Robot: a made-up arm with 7 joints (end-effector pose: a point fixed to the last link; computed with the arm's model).
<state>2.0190 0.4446 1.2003 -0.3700 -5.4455 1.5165 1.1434</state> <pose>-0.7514 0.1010 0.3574 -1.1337 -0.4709 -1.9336</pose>
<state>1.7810 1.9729 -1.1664 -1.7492 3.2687 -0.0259 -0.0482</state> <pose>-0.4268 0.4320 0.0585 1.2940 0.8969 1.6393</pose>
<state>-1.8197 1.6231 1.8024 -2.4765 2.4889 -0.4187 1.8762</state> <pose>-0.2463 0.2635 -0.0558 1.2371 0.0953 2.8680</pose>
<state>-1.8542 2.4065 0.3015 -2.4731 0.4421 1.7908 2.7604</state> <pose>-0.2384 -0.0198 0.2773 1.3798 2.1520 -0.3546</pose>
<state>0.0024 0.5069 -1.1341 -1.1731 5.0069 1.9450 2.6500</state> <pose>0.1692 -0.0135 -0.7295 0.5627 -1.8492 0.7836</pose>
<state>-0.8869 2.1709 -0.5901 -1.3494 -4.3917 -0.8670 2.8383</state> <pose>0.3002 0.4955 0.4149 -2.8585 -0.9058 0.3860</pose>
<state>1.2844 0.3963 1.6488 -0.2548 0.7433 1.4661 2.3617</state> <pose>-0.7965 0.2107 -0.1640 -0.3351 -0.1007 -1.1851</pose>
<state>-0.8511 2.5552 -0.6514 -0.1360 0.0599 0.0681 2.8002</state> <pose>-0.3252 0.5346 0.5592 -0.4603 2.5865 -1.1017</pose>
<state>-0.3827 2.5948 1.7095 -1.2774 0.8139 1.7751 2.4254</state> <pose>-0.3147 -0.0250 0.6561 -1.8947 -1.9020 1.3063</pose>
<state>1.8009 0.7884 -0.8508 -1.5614 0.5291 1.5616 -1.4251</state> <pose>-0.6335 -0.0437 -0.1852 -1.9301 1.2980 -0.8875</pose>
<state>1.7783 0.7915 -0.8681 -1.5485 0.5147 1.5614 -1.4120</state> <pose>-0.6353 -0.0415 -0.1914 -1.9172 1.3231 -0.9185</pose>
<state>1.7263 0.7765 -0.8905 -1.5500 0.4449 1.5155 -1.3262</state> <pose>-0.6252 -0.0471 -0.2201 -1.7694 1.3467 -1.0175</pose>
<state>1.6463 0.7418 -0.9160 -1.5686 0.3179 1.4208 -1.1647</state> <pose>-0.5989 -0.0616 -0.2696 -1.4786 1.3199 -1.1494</pose>
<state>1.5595 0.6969 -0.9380 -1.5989 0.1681 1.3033 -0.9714</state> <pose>-0.5601 -0.0812 -0.3232 -1.1442 1.2064 -1.2341</pose>
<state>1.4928 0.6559 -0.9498 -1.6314 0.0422 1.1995 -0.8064</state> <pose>-0.5212 -0.0993 -0.3632 -0.8878 1.0538 -1.2468</pose>
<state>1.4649 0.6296 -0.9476 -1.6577 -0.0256 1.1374 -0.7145</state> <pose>-0.4961 -0.1106 -0.3820 -0.7602 0.9464 -1.2222</pose>
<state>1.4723 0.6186 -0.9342 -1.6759 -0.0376 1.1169 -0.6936</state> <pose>-0.4873 -0.1146 -0.3838 -0.7319 0.9100 -1.1930</pose>
